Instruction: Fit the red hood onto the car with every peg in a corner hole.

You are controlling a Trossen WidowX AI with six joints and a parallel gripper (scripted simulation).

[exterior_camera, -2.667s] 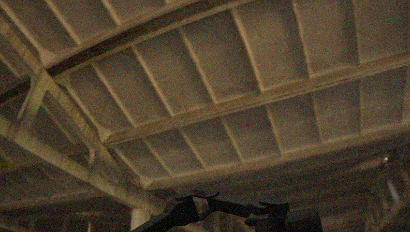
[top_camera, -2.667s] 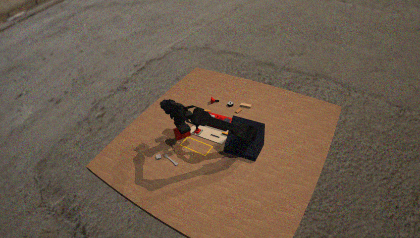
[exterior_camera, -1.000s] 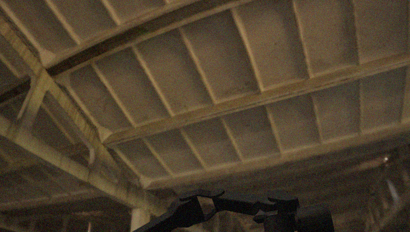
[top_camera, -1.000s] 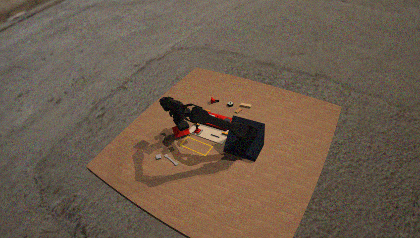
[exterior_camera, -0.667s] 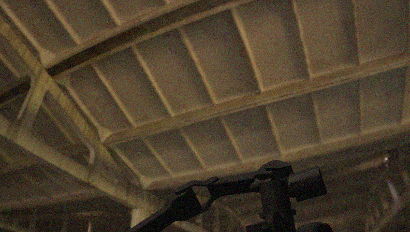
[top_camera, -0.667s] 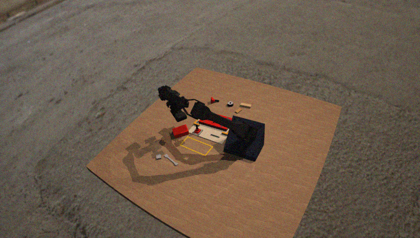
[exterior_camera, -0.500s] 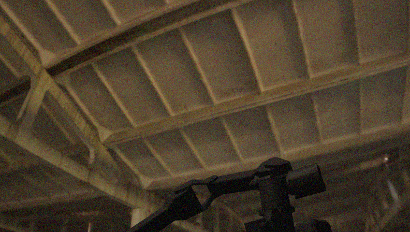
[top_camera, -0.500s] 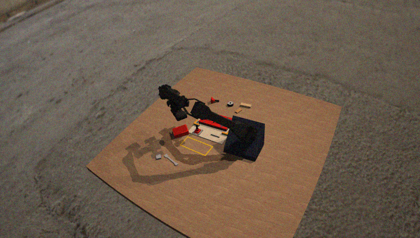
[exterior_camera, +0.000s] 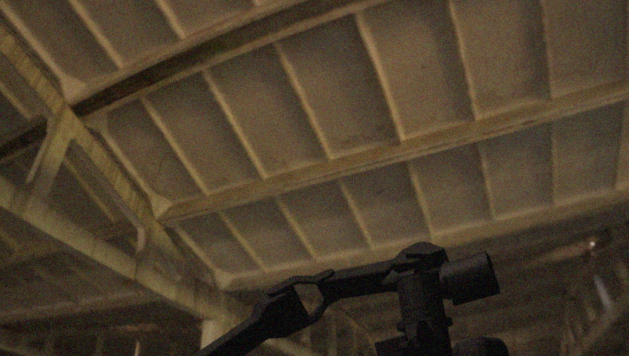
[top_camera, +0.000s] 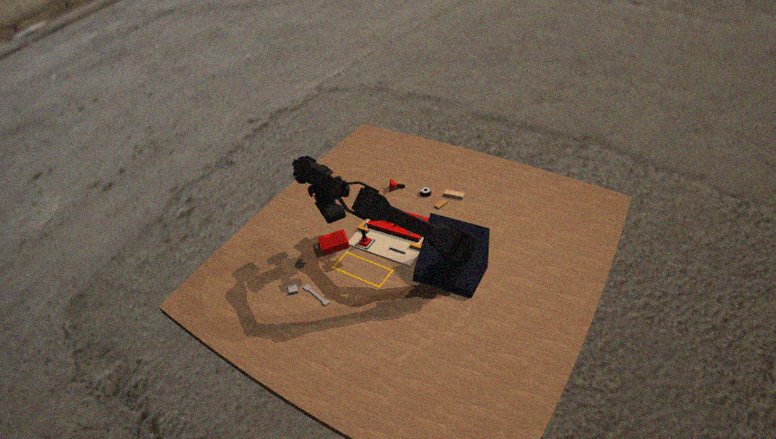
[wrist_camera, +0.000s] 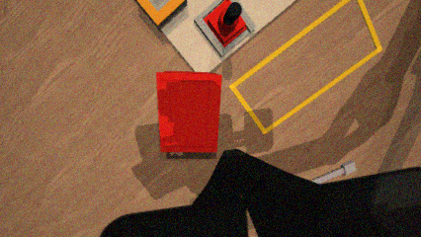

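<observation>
Now: the red hood 110 mm below my gripper tip, 20 mm to the right of it and 20 mm ahead of it. The rest, counted from my gripper tip: jig plate (160 mm to the right, 140 mm behind, 120 mm below).
</observation>
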